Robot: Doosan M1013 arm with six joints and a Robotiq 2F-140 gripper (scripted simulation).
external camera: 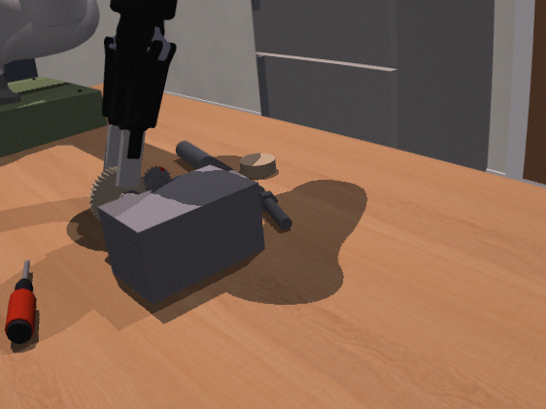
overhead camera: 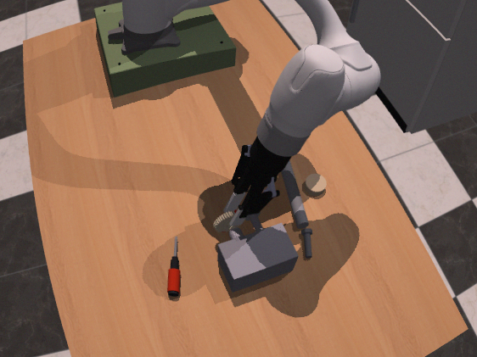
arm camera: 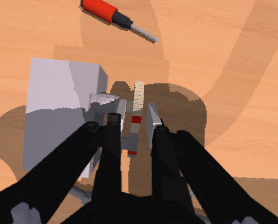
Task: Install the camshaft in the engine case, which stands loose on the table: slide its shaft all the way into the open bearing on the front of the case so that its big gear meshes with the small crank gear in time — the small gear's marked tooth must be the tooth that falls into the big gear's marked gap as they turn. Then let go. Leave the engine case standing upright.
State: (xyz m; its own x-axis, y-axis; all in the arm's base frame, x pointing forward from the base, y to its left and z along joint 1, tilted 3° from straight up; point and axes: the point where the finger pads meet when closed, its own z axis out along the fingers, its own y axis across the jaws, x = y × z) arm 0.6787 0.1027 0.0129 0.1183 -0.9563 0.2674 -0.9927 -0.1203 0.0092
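Right now my hand is 1 cm past the crank gear, 4 cm to the right of it and 5 cm above it. The rest, counted from my hand: wooden disc (7 cm behind, 23 cm to the left, 10 cm below); then short bolt (7 cm ahead, 16 cm to the left, 10 cm below); then long grey rod (10 cm behind, 17 cm to the left, 9 cm below).
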